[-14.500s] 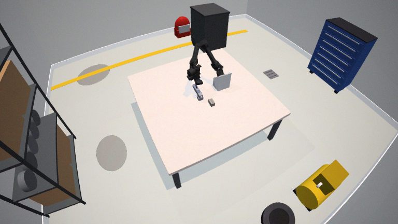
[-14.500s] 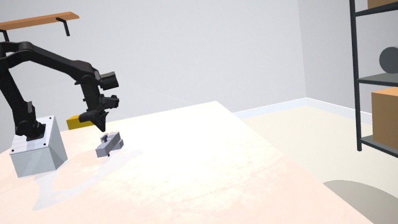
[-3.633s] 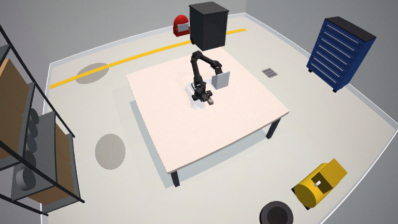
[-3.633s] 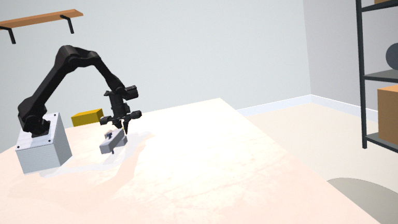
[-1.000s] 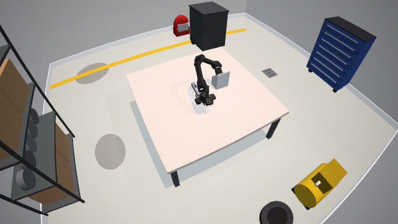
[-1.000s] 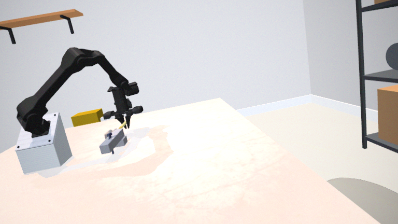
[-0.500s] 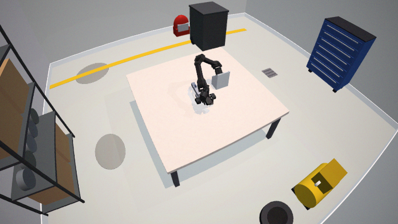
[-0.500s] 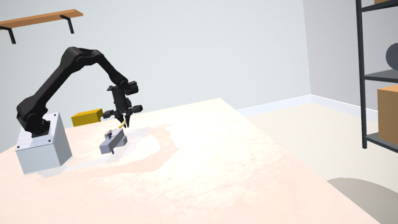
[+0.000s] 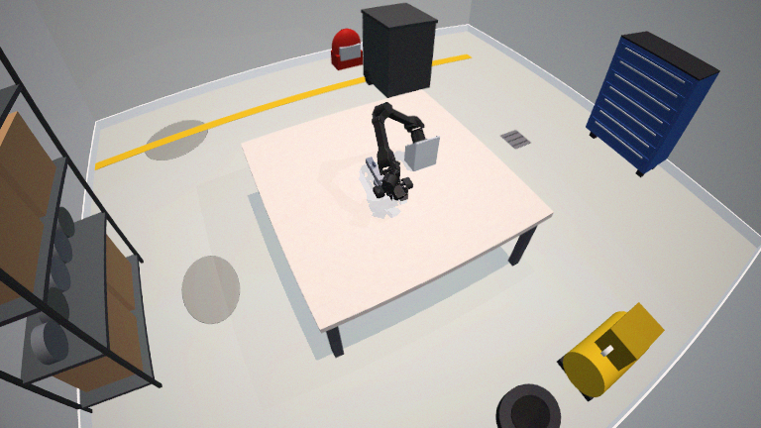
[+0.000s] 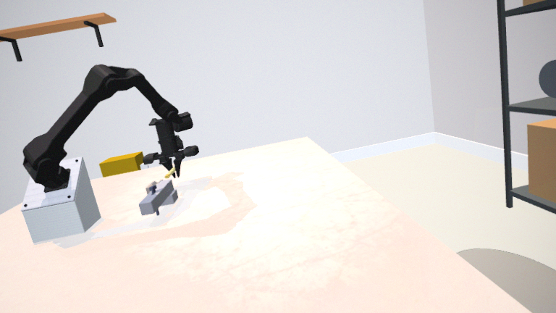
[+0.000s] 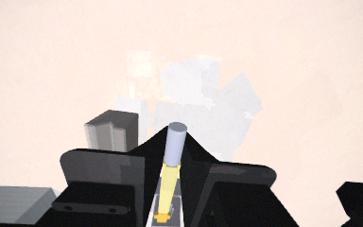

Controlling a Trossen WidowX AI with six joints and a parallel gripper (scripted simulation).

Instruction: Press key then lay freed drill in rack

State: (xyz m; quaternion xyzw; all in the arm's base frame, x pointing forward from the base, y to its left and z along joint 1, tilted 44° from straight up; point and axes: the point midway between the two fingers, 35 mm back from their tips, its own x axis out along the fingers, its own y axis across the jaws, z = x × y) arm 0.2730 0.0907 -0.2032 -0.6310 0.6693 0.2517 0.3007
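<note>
Now: gripper tip 40 mm to the left of the drill and 30 mm below it. From my gripper tip the other things lie so: beige rack 70 mm behind, 30 mm to the right, 20 mm below; then dark blue key 230 mm to the right, 20 mm behind, 10 mm above; then grey block 200 mm to the right, 10 mm behind.
</note>
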